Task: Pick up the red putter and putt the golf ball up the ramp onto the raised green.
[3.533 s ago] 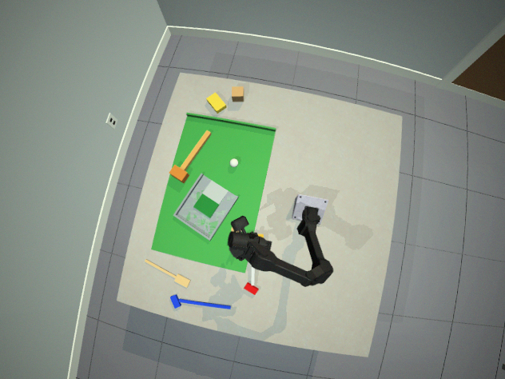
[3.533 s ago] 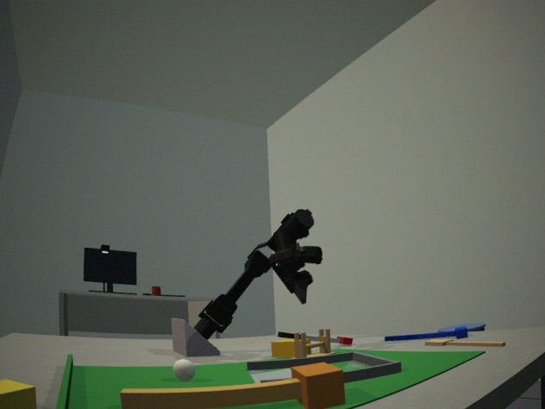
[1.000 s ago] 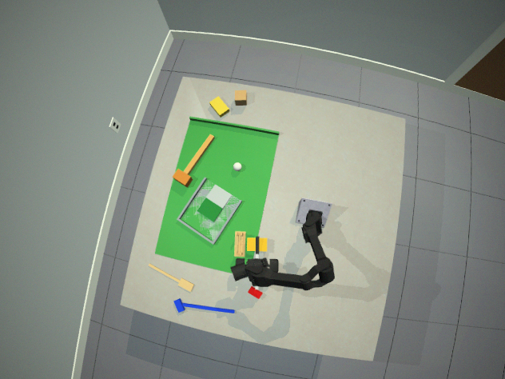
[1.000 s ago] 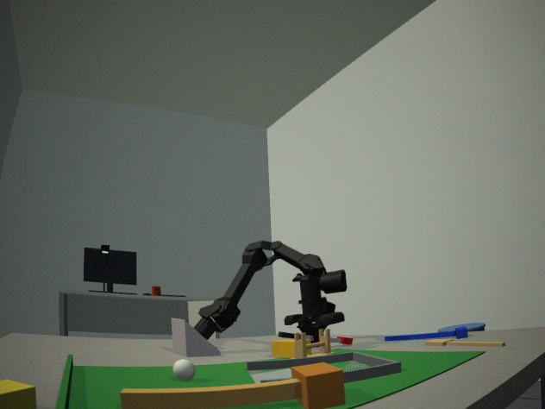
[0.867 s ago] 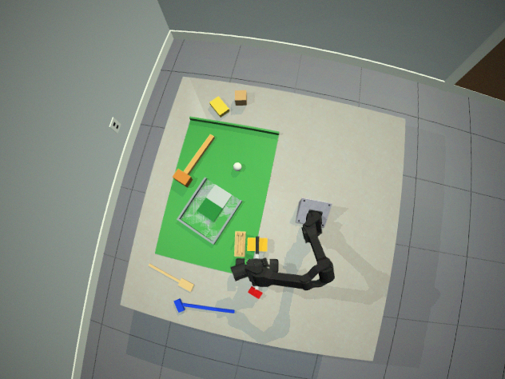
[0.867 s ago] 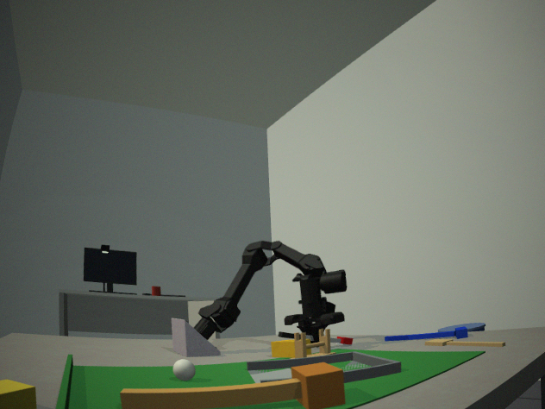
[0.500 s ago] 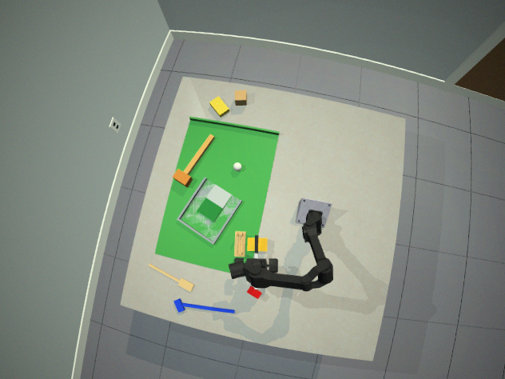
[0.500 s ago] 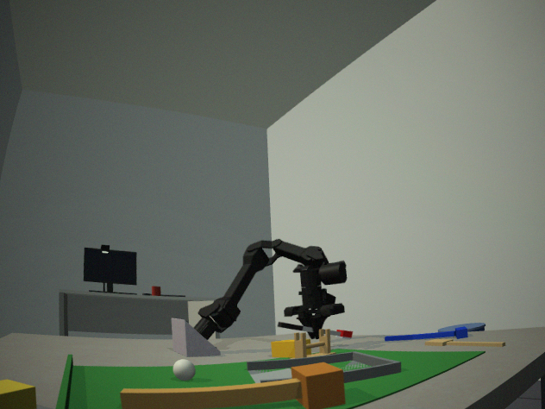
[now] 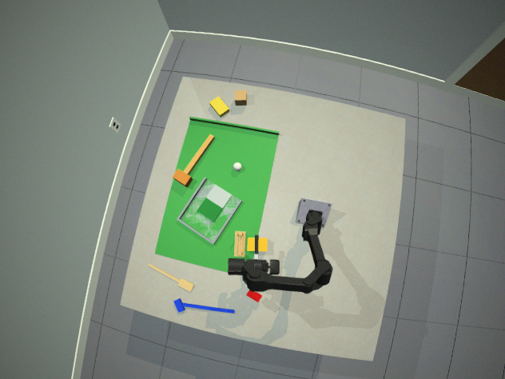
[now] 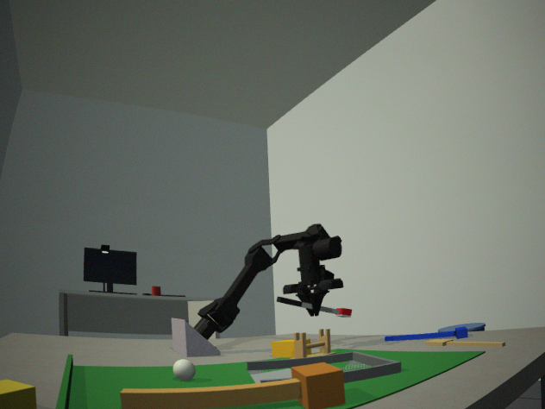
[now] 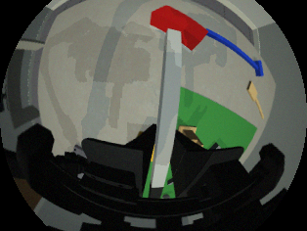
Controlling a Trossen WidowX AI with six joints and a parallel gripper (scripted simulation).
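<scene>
Right now the red putter is 10 mm to the left of my gripper tip and 20 mm above it. Round my gripper tip: blue putter: 220 mm ahead, 260 mm to the left, 100 mm below; yellow block: 20 mm ahead, 100 mm to the right, 80 mm below; white golf ball: 180 mm ahead, 450 mm to the right, 90 mm below.
</scene>
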